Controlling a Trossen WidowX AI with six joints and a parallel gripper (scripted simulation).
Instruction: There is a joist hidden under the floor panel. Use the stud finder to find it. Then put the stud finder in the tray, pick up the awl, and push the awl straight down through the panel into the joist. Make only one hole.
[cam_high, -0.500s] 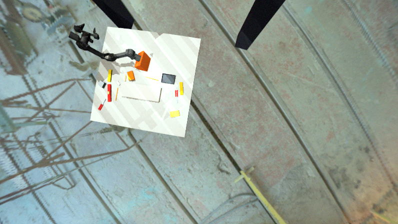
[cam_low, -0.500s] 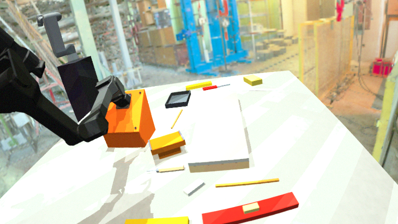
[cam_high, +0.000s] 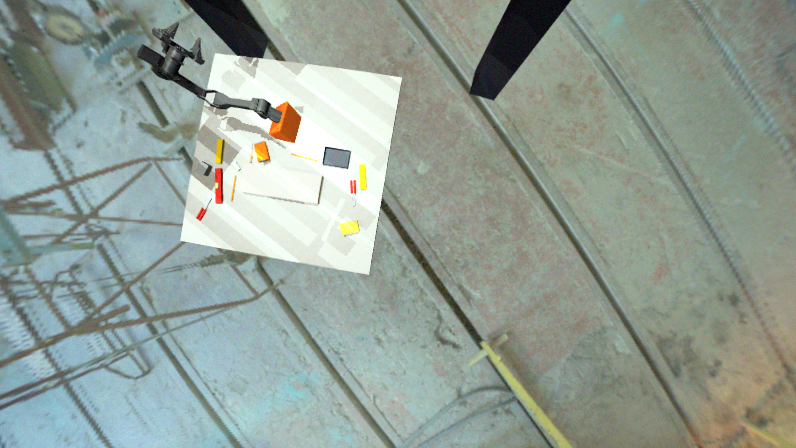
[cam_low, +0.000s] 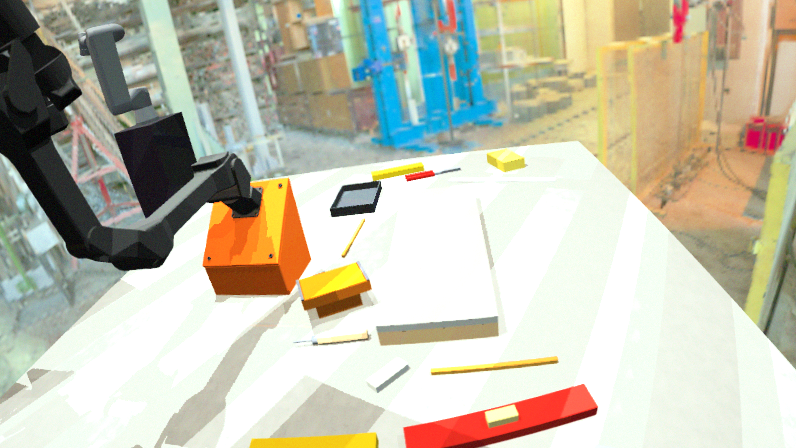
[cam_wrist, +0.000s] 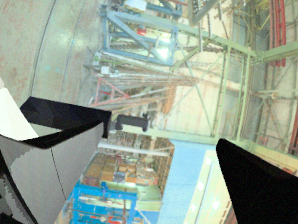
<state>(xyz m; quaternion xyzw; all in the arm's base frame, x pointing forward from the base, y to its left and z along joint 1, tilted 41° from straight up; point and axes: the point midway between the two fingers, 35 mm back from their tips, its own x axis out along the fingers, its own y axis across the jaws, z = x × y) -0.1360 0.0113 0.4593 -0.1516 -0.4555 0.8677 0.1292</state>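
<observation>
My gripper tip is now 380 mm short of the stud finder, 160 mm to the right of it and 510 mm above it. Also, from my gripper tip: white block 490 mm ahead, 10 mm to the right, 510 mm below; awl 370 mm ahead, 60 mm to the left, 510 mm below; red level 650 mm ahead, 100 mm to the right, 500 mm below.
</observation>
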